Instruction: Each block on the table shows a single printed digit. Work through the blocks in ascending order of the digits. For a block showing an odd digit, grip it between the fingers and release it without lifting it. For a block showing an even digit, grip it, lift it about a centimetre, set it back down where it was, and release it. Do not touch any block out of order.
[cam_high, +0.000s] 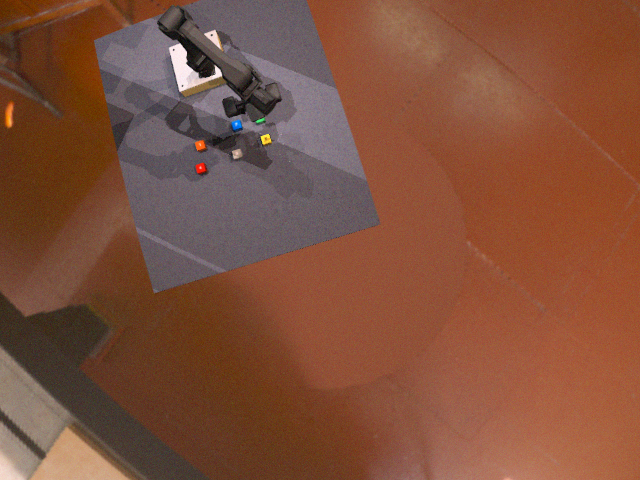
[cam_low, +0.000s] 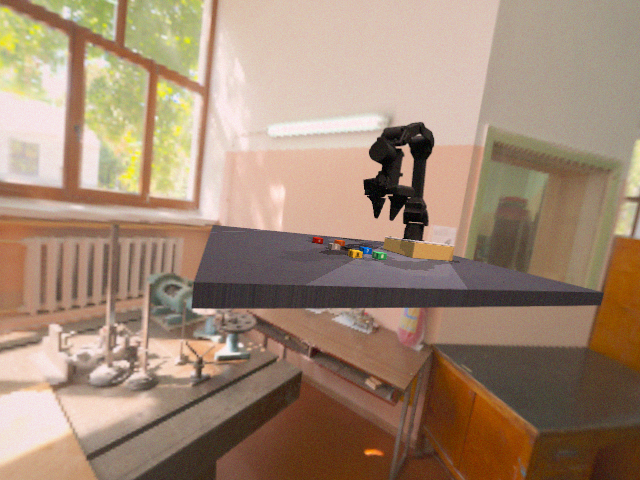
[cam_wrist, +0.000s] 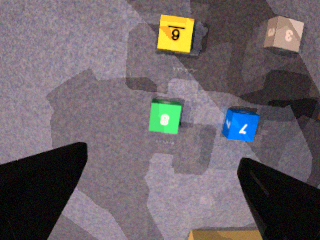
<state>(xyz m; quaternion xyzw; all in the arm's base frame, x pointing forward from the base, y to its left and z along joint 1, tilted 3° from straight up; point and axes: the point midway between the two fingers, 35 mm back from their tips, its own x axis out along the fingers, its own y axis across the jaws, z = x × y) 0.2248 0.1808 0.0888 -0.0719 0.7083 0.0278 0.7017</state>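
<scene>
Right now my gripper tip is 25 cm to the left of the orange block, 11 cm above it and 5 cm short of it. The rest, counted from my gripper tip: yellow block 11 cm below, 8 cm ahead, 1 cm to the left; blue block 11 cm below, 10 cm to the right; green block 11 cm below, 1 cm to the right, 1 cm behind.
</scene>
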